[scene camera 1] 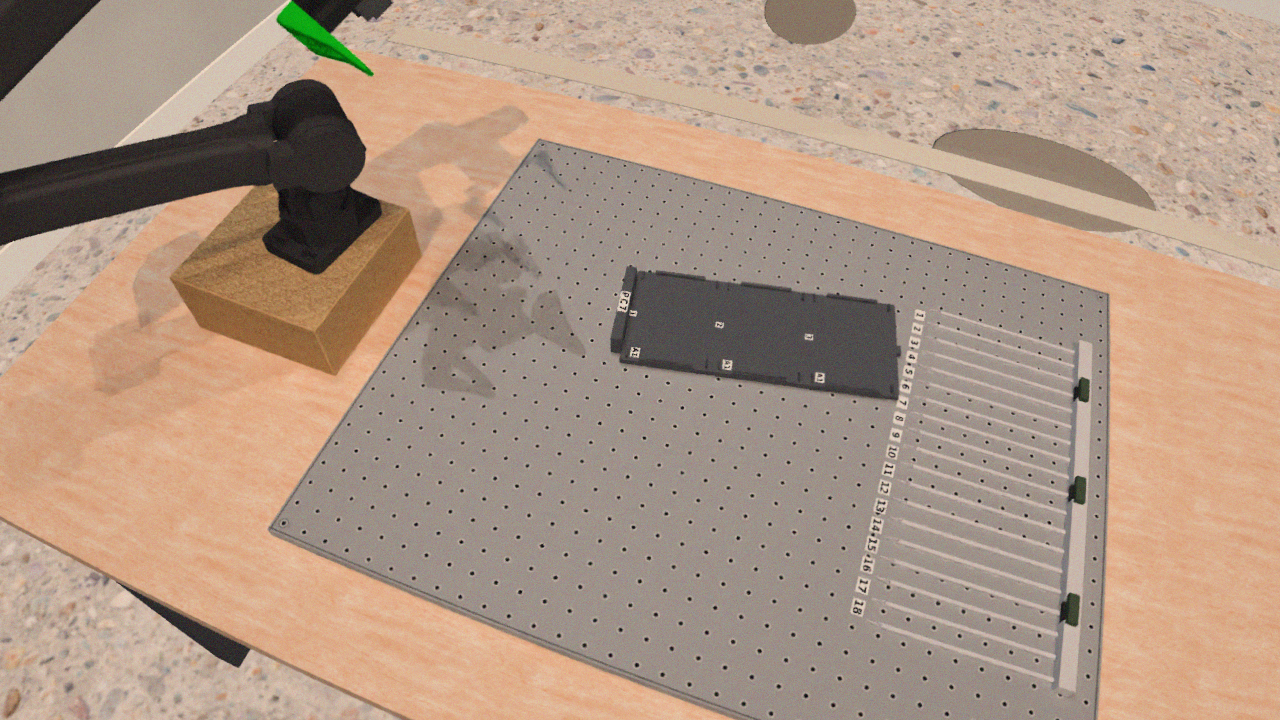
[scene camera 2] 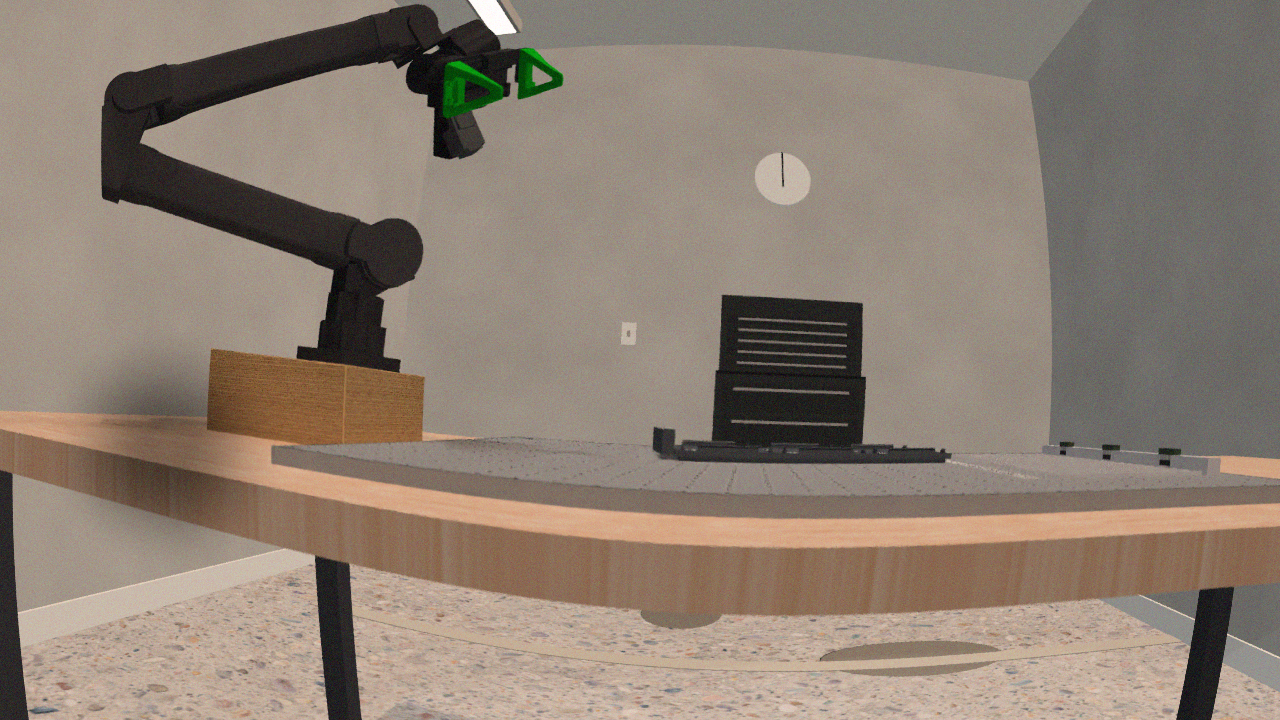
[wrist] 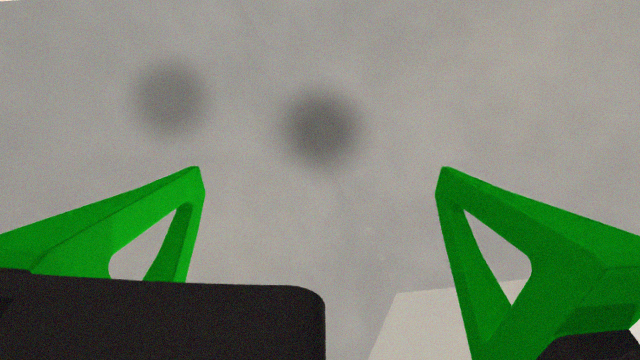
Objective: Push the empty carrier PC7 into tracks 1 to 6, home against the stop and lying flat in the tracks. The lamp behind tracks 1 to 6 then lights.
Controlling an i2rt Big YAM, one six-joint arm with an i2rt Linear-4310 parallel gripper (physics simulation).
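Places are measured from the arm's base along level axes (x ahead, y left, z up), in metres.
Pixels of known places: gripper, fingertip midpoint: [scene camera 1: 412,28] [scene camera 2: 533,86] [wrist: 320,179]; arm's base, link origin: [scene camera 1: 324,229] [scene camera 2: 348,366].
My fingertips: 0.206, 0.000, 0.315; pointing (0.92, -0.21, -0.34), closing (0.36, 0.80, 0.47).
Observation:
For each thing: its top centre in the pictures, then the offset to it from my fingertips, as dx, dy, dz. Level surfaces: height alone.
- dark grey carrier PC7, top centre: [scene camera 2: 808,433] [scene camera 1: 762,319] +0.288, +0.152, -0.357
- lamp, top centre: [scene camera 2: 1066,442] [scene camera 1: 1085,388] +0.650, +0.246, -0.365
- grey perforated board, surface height: dz -0.386
The dark grey carrier PC7 [scene camera 1: 760,335] [scene camera 2: 810,454] lies flat on the perforated board, its raised, labelled end towards the arm. Its far end is beside the number labels 1 to 6, short of the white track lines [scene camera 1: 1006,329]. A pale stop bar [scene camera 1: 1081,438] [scene camera 2: 1194,462] runs along the tracks' far ends. The lamp [scene camera 1: 1082,389] behind tracks 1 to 6 is dark green and unlit. My gripper [scene camera 2: 531,85] [wrist: 320,179] is open and empty, high above the table on the arm's side, well away from the carrier. One green finger shows in scene camera 1.
The arm stands on a wooden block [scene camera 1: 295,286] [scene camera 2: 313,394] at the left of the table. The grey perforated board [scene camera 1: 626,501] [scene camera 2: 537,479] carries tracks 7 to 18 beside the first six. Two more dark lamps [scene camera 1: 1078,489] [scene camera 1: 1070,608] sit on the stop bar.

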